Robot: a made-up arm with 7 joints.
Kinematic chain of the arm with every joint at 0, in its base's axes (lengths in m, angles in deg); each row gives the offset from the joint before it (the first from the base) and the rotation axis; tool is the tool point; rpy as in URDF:
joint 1: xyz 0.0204 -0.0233 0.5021 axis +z
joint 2: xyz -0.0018 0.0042 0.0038 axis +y
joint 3: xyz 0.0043 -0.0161 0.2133 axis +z
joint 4: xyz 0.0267 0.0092 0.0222 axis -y
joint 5: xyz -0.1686 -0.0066 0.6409 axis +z
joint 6: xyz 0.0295 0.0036 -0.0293 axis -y
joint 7: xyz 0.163 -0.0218 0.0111 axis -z
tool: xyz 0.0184 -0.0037 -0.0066 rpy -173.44 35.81 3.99
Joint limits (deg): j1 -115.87..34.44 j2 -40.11..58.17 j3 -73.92..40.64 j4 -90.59..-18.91 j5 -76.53..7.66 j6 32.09..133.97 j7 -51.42..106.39
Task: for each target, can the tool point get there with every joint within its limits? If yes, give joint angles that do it. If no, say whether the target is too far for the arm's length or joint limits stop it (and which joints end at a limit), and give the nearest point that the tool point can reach.
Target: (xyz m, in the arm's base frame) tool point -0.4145 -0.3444 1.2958
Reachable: yes | joints -41.63 -19.33 -59.55 -48.09 -50.48 41.46 -31.41
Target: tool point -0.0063 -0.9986 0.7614
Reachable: yes | joints -72.96 47.86 -31.76 -55.18 -0.89 119.25 40.36
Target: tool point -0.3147 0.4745 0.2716
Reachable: no: joint limits stop it (at a limit: joint 1, joint 2, joint 3, joint 4, joint 5, joint 6, joint 7) | nearest point 0.1392 0.6437 0.1549 | short by 0.498 m
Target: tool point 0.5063 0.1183 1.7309
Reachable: no: too far | nearest point 0.4066 0.0879 1.4786 | short by 0.273 m
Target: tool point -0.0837 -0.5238 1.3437
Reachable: yes | joints -90.92 -13.04 -8.72 -70.25 -31.49 115.13 -30.85
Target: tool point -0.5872 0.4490 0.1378
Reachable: no: joint limits stop it (at a limit: joint 1, joint 2, joint 4, joint 6) | nearest point -0.7552 0.0238 0.4331 | short by 0.544 m
